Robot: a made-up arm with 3 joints.
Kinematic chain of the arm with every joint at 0, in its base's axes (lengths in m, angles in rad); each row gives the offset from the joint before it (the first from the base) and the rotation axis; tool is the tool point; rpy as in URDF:
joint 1: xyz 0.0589 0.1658 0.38 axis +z
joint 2: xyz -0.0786 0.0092 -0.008 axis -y
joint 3: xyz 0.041 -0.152 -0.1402 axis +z
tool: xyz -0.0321 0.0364 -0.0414 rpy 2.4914 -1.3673 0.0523
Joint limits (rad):
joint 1: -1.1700..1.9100
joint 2: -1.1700..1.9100
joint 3: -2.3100..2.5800
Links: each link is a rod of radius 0.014 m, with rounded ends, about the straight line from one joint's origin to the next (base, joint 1, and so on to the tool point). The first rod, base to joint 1, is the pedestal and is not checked.
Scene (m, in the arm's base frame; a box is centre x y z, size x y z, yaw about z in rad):
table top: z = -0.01
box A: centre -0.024 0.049 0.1 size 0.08 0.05 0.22 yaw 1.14
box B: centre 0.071 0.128 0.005 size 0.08 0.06 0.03 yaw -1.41
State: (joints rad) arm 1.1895 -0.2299 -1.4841
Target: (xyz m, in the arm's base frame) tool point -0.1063 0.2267 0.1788
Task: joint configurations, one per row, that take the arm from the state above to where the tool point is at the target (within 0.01 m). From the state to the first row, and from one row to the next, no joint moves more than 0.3 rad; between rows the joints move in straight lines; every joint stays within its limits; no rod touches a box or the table.
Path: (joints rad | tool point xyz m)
1: 1.1007 -0.4649 -1.6906 | 0.1220 0.0355 0.1734
2: 1.0119 -0.7000 -1.8970 | 0.0952 -0.0102 0.1779
3: 0.9230 -0.9350 -2.1035 | 0.0616 -0.0520 0.1928
4: 0.8342 -1.1700 -2.3100 | 0.0236 -0.0869 0.2187
5: 0.5479 -1.1700 -2.3011 | -0.0465 -0.0663 0.2187
6: 0.2616 -1.1700 -2.2921 | -0.1079 -0.0266 0.2187
7: -0.0247 -1.1700 -2.2832 | -0.1554 0.0288 0.2187
8: -0.3111 -1.1700 -2.2743 | -0.1853 0.0953 0.2187
9: -0.5974 -1.1700 -2.2653 | -0.1950 0.1675 0.2187
10: -0.8837 -1.1700 -2.2564 | -0.1839 0.2394 0.2187
11: -1.1700 -1.1700 -2.2475 | -0.1528 0.3051 0.2188
12: -1.1332 -0.9293 -2.0159 | -0.1311 0.2664 0.1931
13: -1.0965 -0.6887 -1.7844 | -0.1063 0.2267 0.1788

